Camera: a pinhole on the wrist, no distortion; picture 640 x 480 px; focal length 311.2 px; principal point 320.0 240.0 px. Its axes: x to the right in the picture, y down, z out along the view. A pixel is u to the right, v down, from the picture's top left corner.
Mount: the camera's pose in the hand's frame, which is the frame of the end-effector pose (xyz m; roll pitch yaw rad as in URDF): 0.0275 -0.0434 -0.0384 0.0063 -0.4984 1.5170
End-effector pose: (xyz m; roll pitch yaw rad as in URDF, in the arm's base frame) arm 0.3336 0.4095 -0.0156 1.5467 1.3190 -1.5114
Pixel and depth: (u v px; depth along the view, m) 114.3 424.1 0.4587
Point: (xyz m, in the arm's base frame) 0.0674 0.9542 0.1159
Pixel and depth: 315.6 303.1 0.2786
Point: 0.1146 0.5720 -0.0251
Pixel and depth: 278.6 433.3 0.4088
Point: 0.0128 0.7078 0.1472
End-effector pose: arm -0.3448 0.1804 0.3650 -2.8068 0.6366 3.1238
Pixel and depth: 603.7 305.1 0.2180
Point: -0.1903 0.1235 0.1764
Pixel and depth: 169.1 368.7 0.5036
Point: -0.1258 -0.3788 0.3948
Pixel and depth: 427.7 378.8 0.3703
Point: -0.0606 -0.0333 0.2086
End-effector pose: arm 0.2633 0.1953 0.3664 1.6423 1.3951 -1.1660
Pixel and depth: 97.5 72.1 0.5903
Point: -0.2048 0.7166 -0.0705
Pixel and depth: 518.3 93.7 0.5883
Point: -0.3381 -0.0608 0.0513
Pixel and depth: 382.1 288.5 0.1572
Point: 0.1262 0.2409 0.3479
